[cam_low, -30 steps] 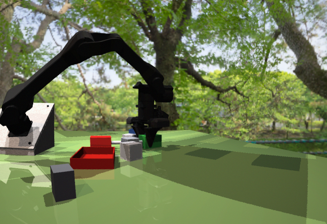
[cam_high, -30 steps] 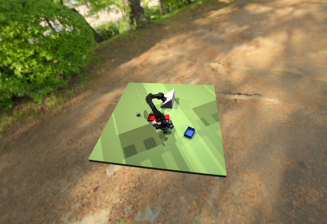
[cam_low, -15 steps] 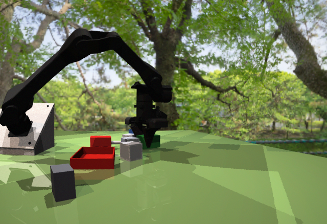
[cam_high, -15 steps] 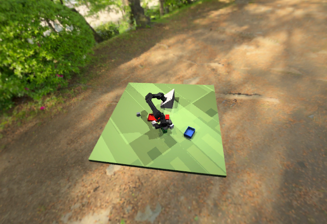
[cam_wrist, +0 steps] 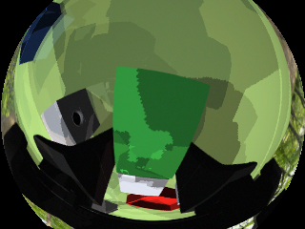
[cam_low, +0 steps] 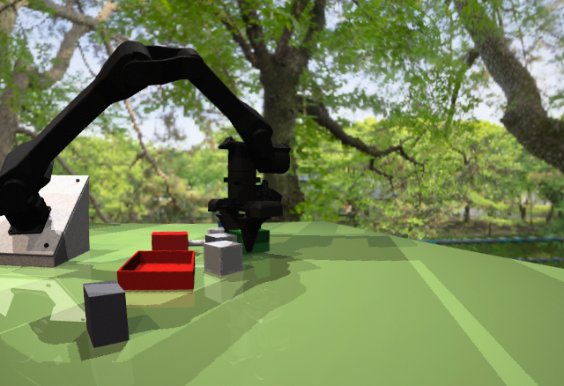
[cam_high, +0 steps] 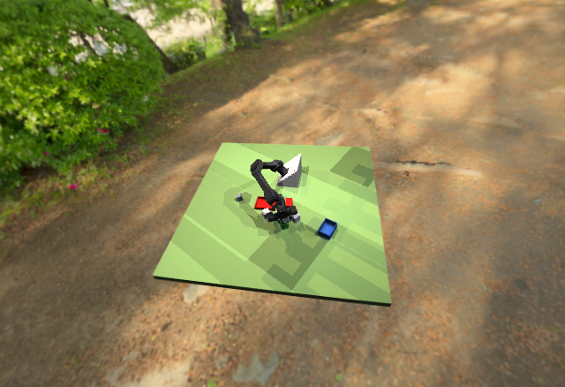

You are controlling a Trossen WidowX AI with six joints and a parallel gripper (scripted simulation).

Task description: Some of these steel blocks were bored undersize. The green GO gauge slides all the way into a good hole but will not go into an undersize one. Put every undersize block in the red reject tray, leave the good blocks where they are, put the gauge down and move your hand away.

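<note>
Right now the green GO gauge is 1 cm behind my gripper tip and 2 cm above it. The rest, counted from my gripper tip: blue tray 4 cm ahead, 28 cm to the left; red reject tray 15 cm behind, 14 cm to the right; red block 12 cm behind, 2 cm to the left, 1 cm above.
</note>
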